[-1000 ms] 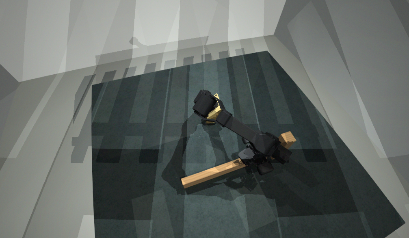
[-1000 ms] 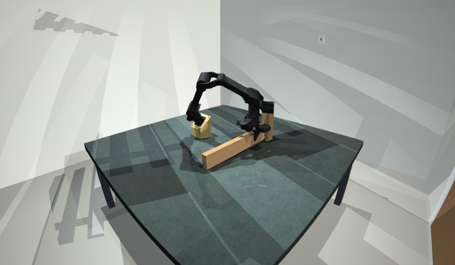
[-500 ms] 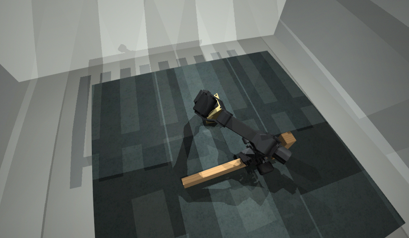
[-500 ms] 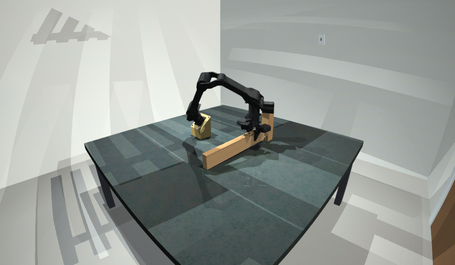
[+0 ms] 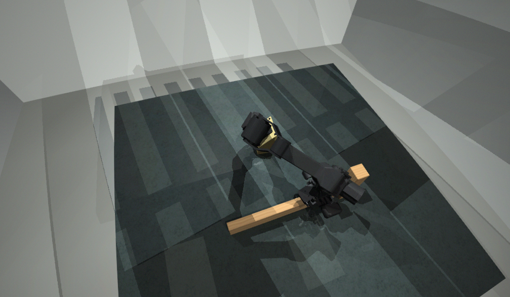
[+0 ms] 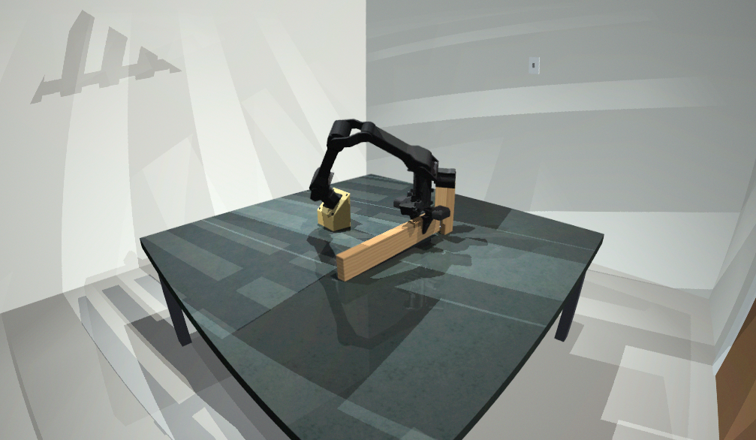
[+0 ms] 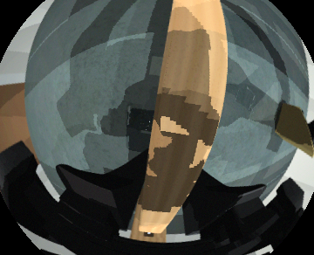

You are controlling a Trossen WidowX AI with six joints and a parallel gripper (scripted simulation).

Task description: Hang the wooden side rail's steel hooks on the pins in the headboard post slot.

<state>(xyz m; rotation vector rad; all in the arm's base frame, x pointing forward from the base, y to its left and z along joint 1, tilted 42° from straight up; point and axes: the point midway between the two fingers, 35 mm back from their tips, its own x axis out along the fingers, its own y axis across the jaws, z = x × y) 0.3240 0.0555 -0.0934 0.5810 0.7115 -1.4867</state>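
My gripper tip is now 1 cm past the headboard post, 13 cm to the right of it and 4 cm below it.
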